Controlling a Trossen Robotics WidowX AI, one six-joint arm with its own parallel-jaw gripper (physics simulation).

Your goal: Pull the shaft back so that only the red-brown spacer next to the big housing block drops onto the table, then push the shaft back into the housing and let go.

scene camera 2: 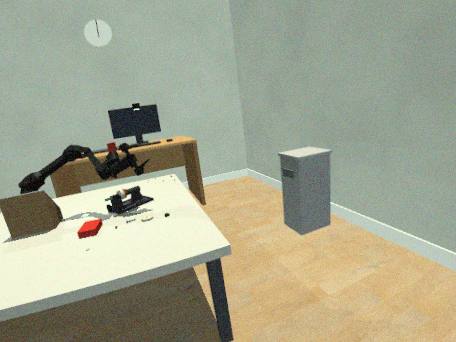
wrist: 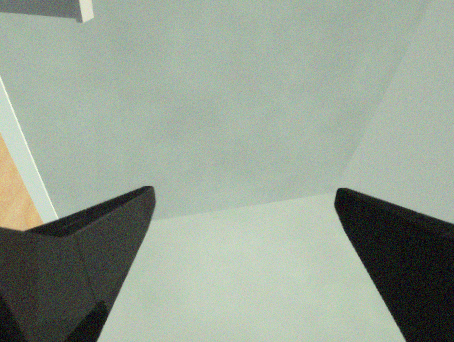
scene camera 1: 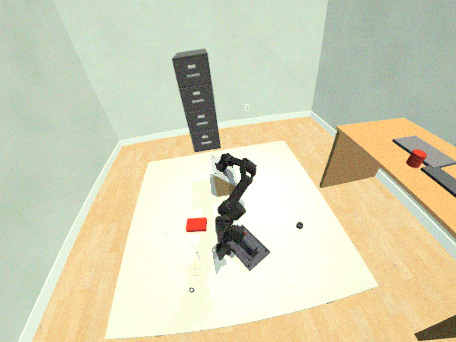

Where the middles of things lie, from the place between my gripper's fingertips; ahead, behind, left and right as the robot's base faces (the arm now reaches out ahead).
Right now my hand is 26 cm above the dark fixture [scene camera 1: 250, 251], 14 cm to the right of it and 12 cm past it.
